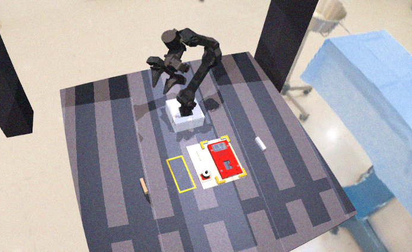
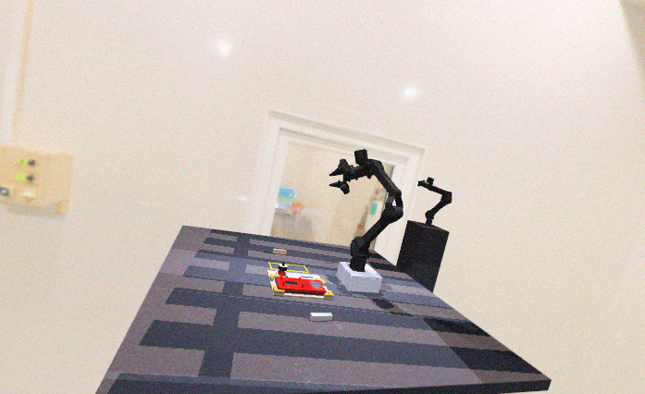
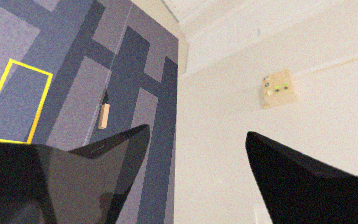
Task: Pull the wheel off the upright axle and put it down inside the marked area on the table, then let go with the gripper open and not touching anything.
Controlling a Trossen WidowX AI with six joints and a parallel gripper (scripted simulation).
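My gripper tip is 170 mm short of the wheel, 190 mm to the right of it and 420 mm above it. Also, from my gripper tip: small wooden block 160 mm ahead, 110 mm to the right, 450 mm below; then small white block 60 mm ahead, 540 mm to the left, 450 mm below; then upright axle 180 mm ahead, 190 mm to the left, 430 mm below.
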